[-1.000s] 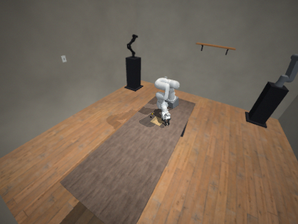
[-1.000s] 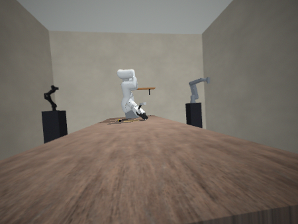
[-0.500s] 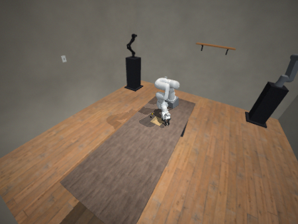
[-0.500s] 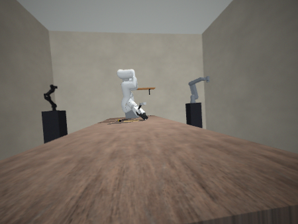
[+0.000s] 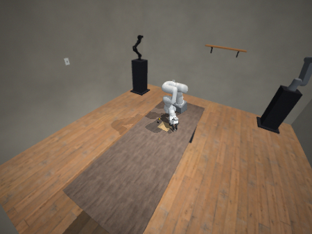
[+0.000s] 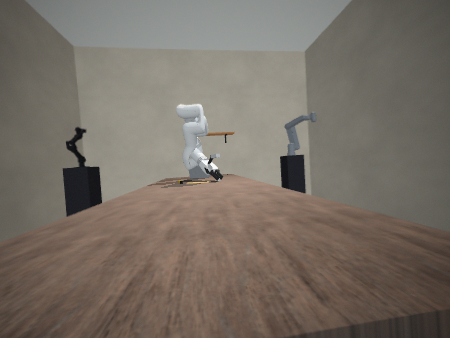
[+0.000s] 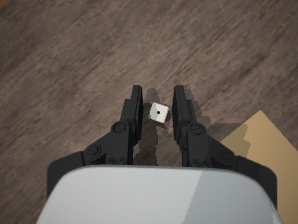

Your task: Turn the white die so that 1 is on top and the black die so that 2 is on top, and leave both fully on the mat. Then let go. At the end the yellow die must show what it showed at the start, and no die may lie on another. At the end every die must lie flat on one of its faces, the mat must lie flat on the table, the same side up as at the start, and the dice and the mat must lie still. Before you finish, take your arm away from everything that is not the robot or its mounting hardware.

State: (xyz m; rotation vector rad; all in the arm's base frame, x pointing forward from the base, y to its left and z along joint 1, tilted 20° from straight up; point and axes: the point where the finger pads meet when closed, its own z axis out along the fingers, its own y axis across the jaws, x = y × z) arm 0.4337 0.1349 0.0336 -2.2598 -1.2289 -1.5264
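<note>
My hand is 2 cm above the white die. Also, from my hand: tan mat: 13 cm to the right, 3 cm below, 1 cm ahead; then small yellow die: 26 cm to the right, 8 cm behind, 2 cm below; then black die: 24 cm to the right, 2 cm below, 1 cm behind.
</note>
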